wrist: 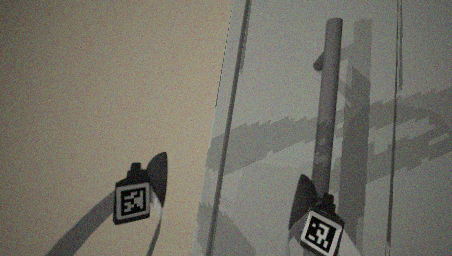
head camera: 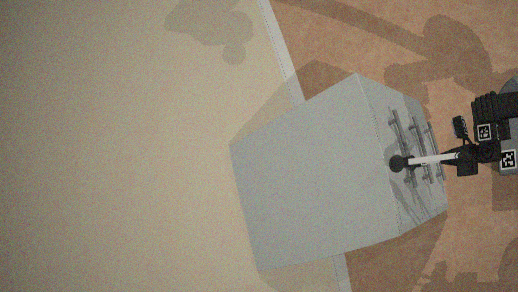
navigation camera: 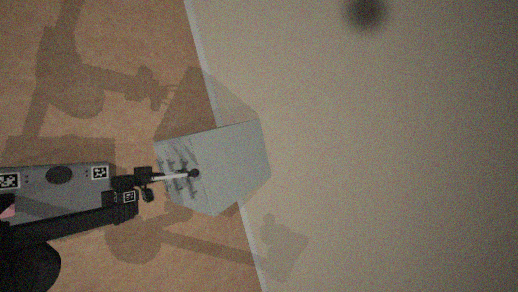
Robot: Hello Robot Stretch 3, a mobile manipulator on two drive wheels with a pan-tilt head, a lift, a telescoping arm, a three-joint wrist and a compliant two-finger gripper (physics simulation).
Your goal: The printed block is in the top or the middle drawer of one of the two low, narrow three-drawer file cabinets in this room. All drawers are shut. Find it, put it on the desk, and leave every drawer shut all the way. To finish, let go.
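A low grey file cabinet (head camera: 310, 175) (navigation camera: 235, 160) (wrist: 280, 60) with three bar handles stands against the wall, and its drawers look shut. The top drawer's handle (head camera: 399, 131) (wrist: 329, 90) runs up and down in the wrist view. My gripper (head camera: 398, 163) (navigation camera: 193, 173) (wrist: 229, 181) is open, turned so that its fingers stand one above the other, in front of the cabinet's upper front. In the wrist view one finger overlaps the lower visible part of this handle; the other lies over the wall. Contact cannot be told. The printed block, the desk and the other cabinet do not show.
The beige wall (head camera: 125, 150) (navigation camera: 400, 150) (wrist: 100, 75) rises behind the cabinet, with a pale baseboard (head camera: 282, 55) (navigation camera: 200, 55) along its foot. Brown floor (head camera: 320, 30) (navigation camera: 30, 100) lies in front and at the sides, crossed by shadows of the robot. My base shows at the navigation view's left.
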